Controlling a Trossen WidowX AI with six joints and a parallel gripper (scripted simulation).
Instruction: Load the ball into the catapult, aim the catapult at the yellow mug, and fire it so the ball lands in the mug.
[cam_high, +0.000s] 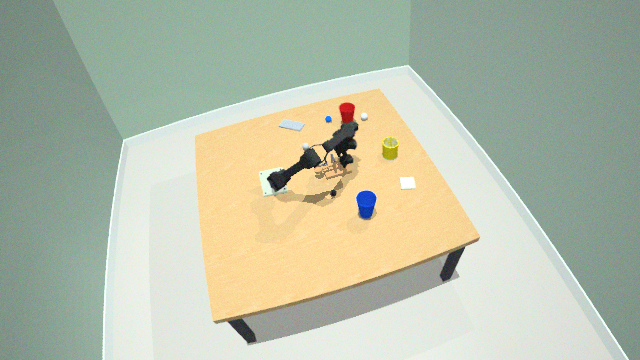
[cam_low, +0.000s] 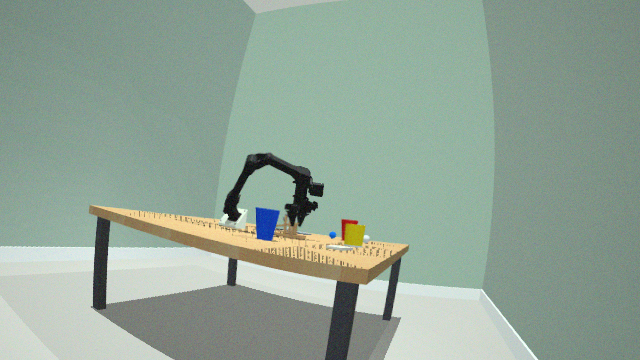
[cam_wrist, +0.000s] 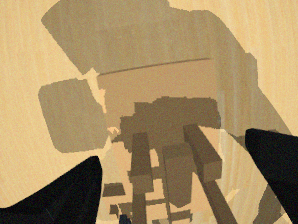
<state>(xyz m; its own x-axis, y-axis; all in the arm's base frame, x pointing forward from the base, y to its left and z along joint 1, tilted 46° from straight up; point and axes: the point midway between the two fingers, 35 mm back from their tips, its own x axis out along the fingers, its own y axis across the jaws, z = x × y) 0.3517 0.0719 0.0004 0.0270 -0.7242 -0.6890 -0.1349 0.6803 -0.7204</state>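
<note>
The black ball is 80 mm behind my gripper tip, 160 mm to the right of it and 40 mm below it. From my gripper tip the other things lie so: yellow mug (280 mm ahead, 40 mm to the left, 30 mm below); then blue cup (50 mm ahead, 310 mm to the right, 30 mm below); then wooden catapult (70 mm behind, 10 mm to the left).
</note>
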